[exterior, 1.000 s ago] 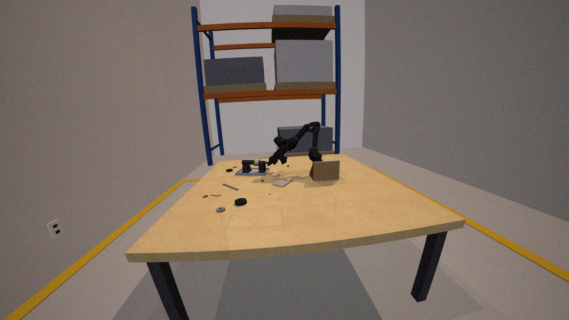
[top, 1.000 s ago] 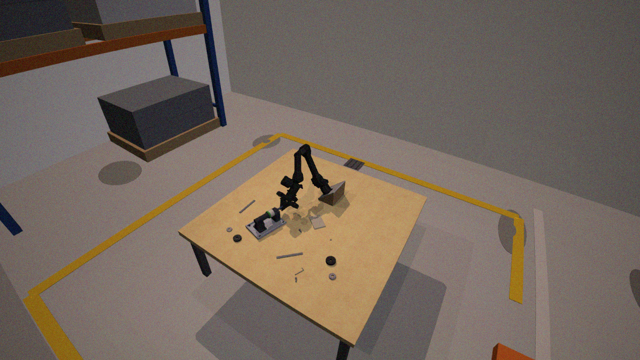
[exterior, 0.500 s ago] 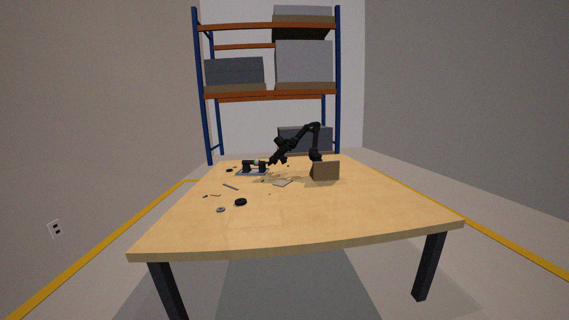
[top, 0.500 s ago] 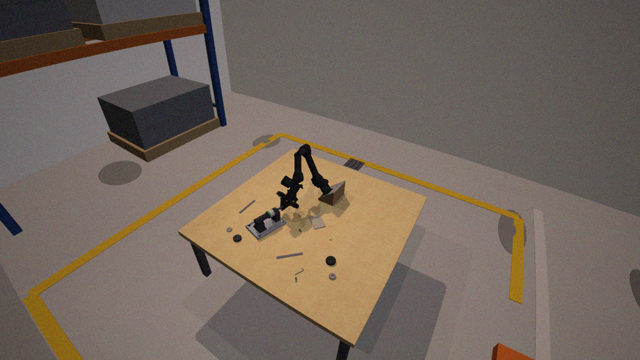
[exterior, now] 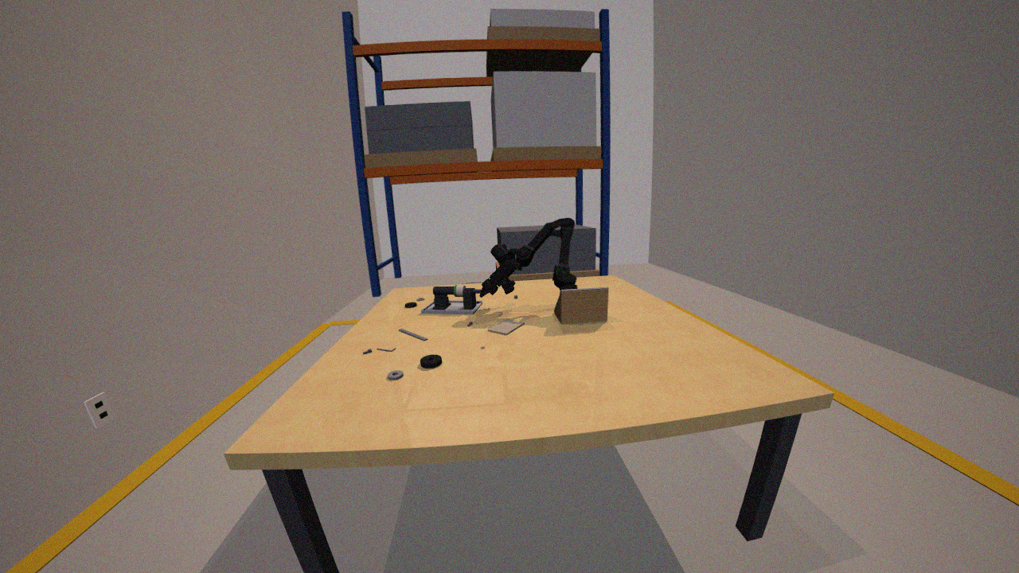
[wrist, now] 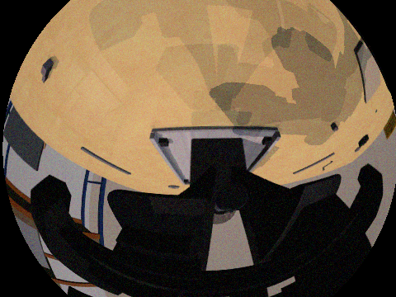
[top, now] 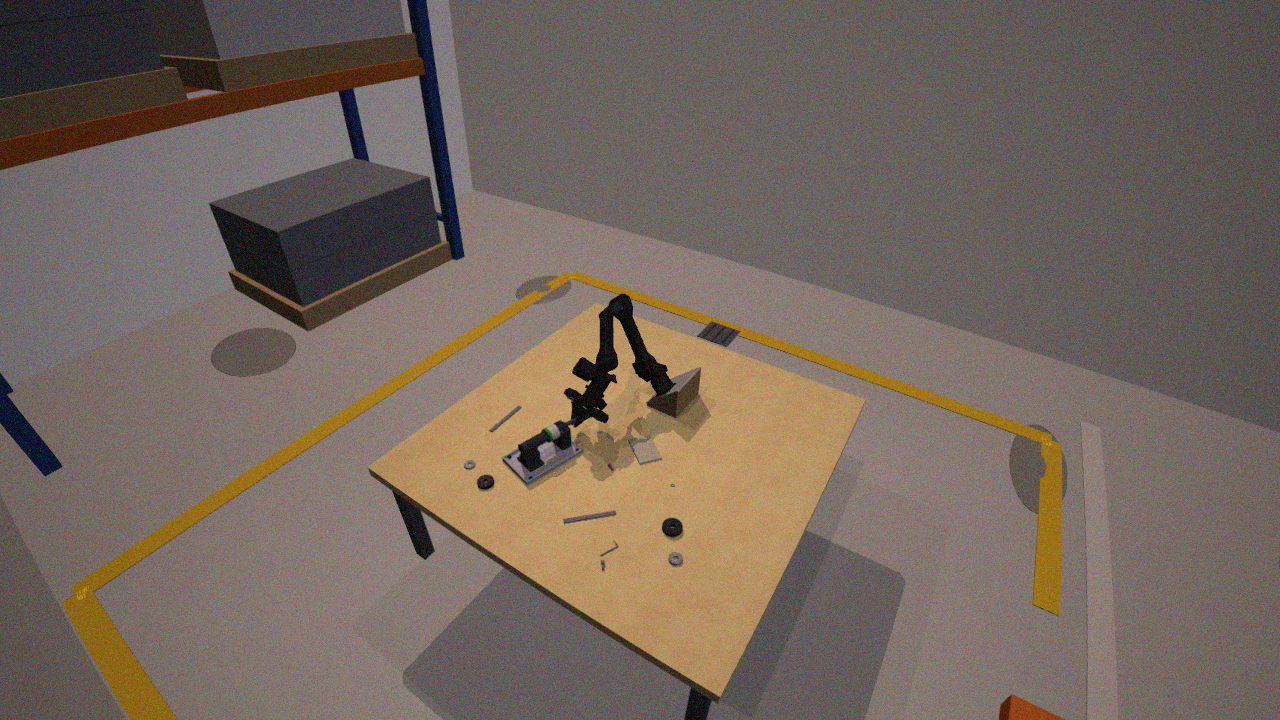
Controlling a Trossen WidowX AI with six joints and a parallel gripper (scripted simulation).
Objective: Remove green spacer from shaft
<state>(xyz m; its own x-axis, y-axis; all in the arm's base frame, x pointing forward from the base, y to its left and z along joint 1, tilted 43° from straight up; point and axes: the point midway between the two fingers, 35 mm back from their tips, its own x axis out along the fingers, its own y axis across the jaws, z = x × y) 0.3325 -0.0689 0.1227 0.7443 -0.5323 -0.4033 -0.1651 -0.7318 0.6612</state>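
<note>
My gripper tip is 5 cm short of the shaft, 1 cm to the left of it and 2 cm below it. Round my gripper tip: grey plate 11 cm behind, 23 cm to the left, 5 cm below; then black disc 10 cm ahead, 49 cm to the left, 5 cm below; then hex key 26 cm ahead, 39 cm to the left, 5 cm below.
</note>
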